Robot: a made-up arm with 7 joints. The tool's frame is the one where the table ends. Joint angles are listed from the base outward.
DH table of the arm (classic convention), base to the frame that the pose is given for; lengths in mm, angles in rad. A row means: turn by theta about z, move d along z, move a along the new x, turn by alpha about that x. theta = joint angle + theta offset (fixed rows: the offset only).
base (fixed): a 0  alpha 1.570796  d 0  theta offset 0
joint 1: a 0  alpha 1.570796  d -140.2  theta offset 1.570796
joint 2: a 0  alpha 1.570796  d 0  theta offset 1.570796
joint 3: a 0  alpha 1.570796  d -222.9  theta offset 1.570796
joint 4: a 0  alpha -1.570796  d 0  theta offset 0
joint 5: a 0  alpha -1.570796  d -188.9  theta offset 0
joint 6: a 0  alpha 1.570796  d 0  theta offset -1.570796
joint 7: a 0  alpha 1.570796  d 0  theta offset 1.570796
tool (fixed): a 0  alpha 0  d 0  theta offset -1.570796
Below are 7 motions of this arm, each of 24 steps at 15 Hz.
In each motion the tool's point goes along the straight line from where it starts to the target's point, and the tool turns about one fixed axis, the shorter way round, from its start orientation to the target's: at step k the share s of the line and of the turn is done. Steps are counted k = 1, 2, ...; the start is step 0. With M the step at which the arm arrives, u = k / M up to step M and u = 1 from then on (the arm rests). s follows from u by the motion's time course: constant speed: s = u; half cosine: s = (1 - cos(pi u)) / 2; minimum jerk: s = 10 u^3 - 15 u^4 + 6 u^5.
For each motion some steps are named. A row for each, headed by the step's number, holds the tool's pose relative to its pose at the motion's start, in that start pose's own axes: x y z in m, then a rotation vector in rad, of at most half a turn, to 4 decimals.
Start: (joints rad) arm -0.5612 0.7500 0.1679 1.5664 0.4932 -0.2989 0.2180
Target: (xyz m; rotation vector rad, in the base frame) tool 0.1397 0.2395 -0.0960 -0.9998 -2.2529 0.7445
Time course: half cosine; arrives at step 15
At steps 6, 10, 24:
6: 0.0511 -0.0101 -0.0142 0.0151 -0.4030 0.3975
10: 0.1109 -0.0219 -0.0308 0.0327 -0.8749 0.8628
24: 0.1479 -0.0292 -0.0411 0.0437 -1.1666 1.1504

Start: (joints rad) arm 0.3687 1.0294 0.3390 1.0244 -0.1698 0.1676 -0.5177
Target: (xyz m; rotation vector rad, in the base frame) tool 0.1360 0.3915 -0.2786 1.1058 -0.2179 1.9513
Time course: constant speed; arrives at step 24
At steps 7, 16, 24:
7: -0.0392 -0.0247 0.0497 0.1951 0.4495 0.1104
16: -0.0897 -0.0565 0.1137 0.4459 1.0274 0.2524
24: -0.1345 -0.0847 0.1705 0.6688 1.5411 0.3787

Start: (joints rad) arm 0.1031 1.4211 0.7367 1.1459 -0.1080 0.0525 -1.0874
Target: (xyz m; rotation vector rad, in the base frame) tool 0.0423 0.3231 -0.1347 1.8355 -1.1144 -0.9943
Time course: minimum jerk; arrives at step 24
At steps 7, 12, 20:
7: -0.0007 0.0261 0.0308 -0.1990 -0.1003 -0.0338
12: -0.0022 0.0857 0.1013 -0.6535 -0.3295 -0.1110
20: -0.0042 0.1652 0.1954 -1.2606 -0.6356 -0.2141

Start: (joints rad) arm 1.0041 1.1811 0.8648 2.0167 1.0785 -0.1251 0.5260
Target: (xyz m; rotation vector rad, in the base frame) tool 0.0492 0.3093 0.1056 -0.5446 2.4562 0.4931
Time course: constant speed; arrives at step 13
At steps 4, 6, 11, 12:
4: -0.0076 -0.0125 0.0069 0.0735 -0.0250 -0.0367
6: -0.0113 -0.0187 0.0103 0.1103 -0.0374 -0.0551
11: -0.0208 -0.0343 0.0190 0.2022 -0.0686 -0.1010
12: -0.0227 -0.0375 0.0207 0.2206 -0.0749 -0.1102

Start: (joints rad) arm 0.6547 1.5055 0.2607 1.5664 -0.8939 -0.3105 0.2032
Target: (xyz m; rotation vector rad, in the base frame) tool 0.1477 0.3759 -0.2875 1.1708 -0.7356 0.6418
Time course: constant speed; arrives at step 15
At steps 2, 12, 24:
2: 0.0379 -0.0327 0.0270 -0.0844 0.2099 0.1566
12: 0.2272 -0.1964 0.1618 -0.5063 1.2595 0.9395
24: 0.2839 -0.2455 0.2022 -0.6329 1.5744 1.1744

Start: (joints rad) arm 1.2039 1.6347 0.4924 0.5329 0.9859 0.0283 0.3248
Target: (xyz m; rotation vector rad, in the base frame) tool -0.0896 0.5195 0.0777 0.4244 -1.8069 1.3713
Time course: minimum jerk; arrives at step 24
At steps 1, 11, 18, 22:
1: 0.0000 0.0000 0.0000 0.0002 0.0005 -0.0001
11: 0.0163 0.0168 0.0105 0.1520 0.2958 -0.0569
18: 0.0346 0.0357 0.0223 0.3227 0.6279 -0.1209
22: 0.0384 0.0396 0.0247 0.3581 0.6969 -0.1341

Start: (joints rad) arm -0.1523 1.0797 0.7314 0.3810 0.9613 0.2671 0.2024
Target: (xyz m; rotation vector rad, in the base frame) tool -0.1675 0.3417 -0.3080 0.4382 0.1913 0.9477
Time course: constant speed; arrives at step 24
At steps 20, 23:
20: -0.1932 0.1141 0.1176 0.3790 0.8020 -0.4240
23: -0.2222 0.1312 0.1353 0.4359 0.9223 -0.4876

